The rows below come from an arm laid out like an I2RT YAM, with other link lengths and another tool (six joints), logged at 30 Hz.
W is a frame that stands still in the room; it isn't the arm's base.
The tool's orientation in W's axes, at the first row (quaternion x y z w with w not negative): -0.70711 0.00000 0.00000 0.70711
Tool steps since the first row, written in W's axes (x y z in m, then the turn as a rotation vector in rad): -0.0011 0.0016 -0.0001 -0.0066 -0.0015 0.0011; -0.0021 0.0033 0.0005 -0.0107 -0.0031 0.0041; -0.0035 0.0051 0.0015 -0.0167 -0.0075 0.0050; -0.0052 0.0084 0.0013 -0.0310 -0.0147 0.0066; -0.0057 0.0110 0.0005 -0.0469 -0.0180 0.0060; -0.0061 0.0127 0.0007 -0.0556 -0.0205 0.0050; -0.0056 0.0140 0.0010 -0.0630 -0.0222 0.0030; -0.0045 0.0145 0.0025 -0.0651 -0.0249 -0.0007; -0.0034 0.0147 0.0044 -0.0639 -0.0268 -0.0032; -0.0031 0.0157 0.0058 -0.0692 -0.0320 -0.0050; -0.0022 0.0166 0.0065 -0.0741 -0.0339 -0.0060; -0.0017 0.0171 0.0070 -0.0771 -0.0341 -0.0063
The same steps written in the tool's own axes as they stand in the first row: -0.0011 0.0001 0.0016 -0.0066 -0.0011 -0.0015; -0.0021 -0.0005 0.0033 -0.0107 -0.0041 -0.0031; -0.0035 -0.0015 0.0051 -0.0167 -0.0050 -0.0075; -0.0052 -0.0013 0.0084 -0.0310 -0.0066 -0.0147; -0.0057 -0.0005 0.0110 -0.0469 -0.0060 -0.0180; -0.0061 -0.0007 0.0127 -0.0556 -0.0050 -0.0205; -0.0056 -0.0010 0.0140 -0.0630 -0.0030 -0.0222; -0.0045 -0.0025 0.0145 -0.0651 0.0007 -0.0249; -0.0034 -0.0044 0.0147 -0.0639 0.0032 -0.0268; -0.0031 -0.0058 0.0157 -0.0692 0.0050 -0.0320; -0.0022 -0.0065 0.0166 -0.0741 0.0060 -0.0339; -0.0017 -0.0070 0.0171 -0.0771 0.0063 -0.0341
